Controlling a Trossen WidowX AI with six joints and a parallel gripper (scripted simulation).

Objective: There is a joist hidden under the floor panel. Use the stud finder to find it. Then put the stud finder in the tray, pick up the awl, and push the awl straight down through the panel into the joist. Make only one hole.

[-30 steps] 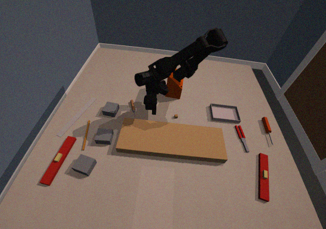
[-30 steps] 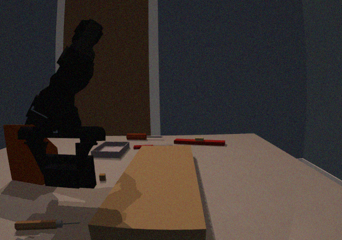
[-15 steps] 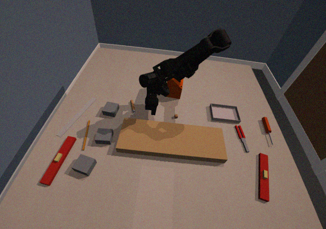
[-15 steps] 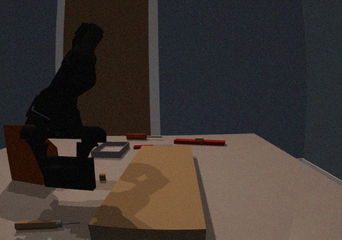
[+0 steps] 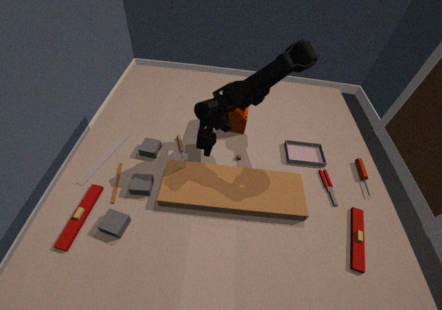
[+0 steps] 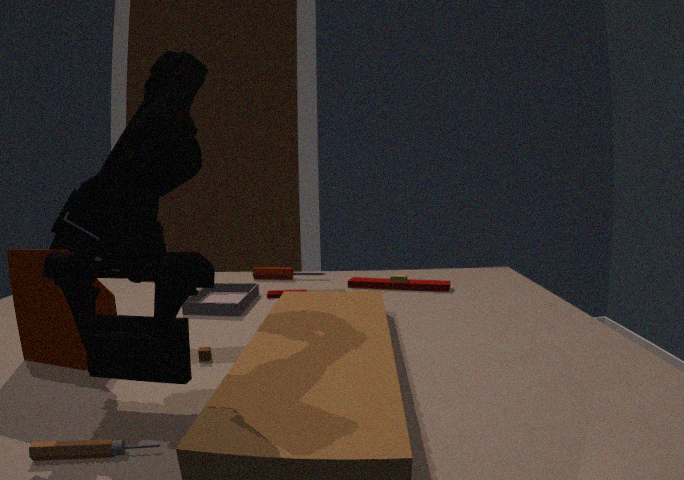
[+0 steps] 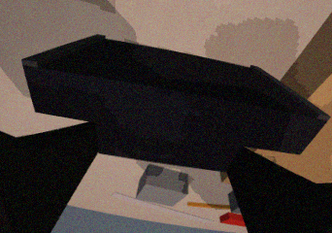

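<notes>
Now: the stud finder 2 cm ahead of my gripper tip. Round my gripper tip: awl (8 cm to the right, 7 cm below); then pencil (30 cm to the right, 18 cm ahead, 7 cm below); then small cube (17 cm to the left, 7 cm below, 4 cm ahead).
</notes>
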